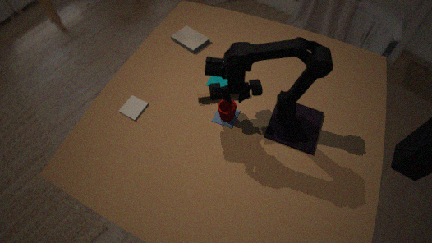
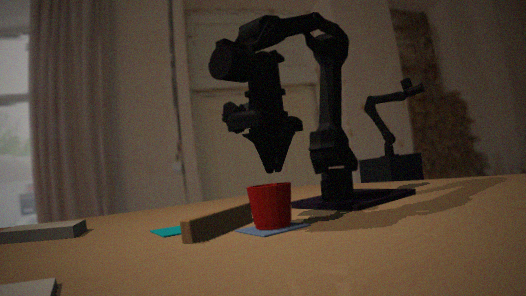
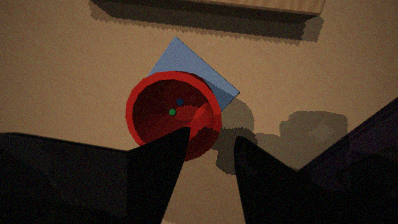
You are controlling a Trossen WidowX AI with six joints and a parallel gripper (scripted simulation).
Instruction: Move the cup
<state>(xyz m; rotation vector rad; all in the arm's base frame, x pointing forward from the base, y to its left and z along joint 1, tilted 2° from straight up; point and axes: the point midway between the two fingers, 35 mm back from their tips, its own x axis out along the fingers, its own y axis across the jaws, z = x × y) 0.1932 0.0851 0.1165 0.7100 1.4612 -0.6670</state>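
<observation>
Now: the red cup 20 mm ahead of my gripper tip, 20 mm to the left of it and 50 mm below it. Also, from my gripper tip: wooden bar 90 mm ahead, 50 mm to the right, 80 mm below; then light blue pad 30 mm ahead, 20 mm to the left, 100 mm below; then white tile 400 mm ahead, 200 mm to the left, 90 mm below.
</observation>
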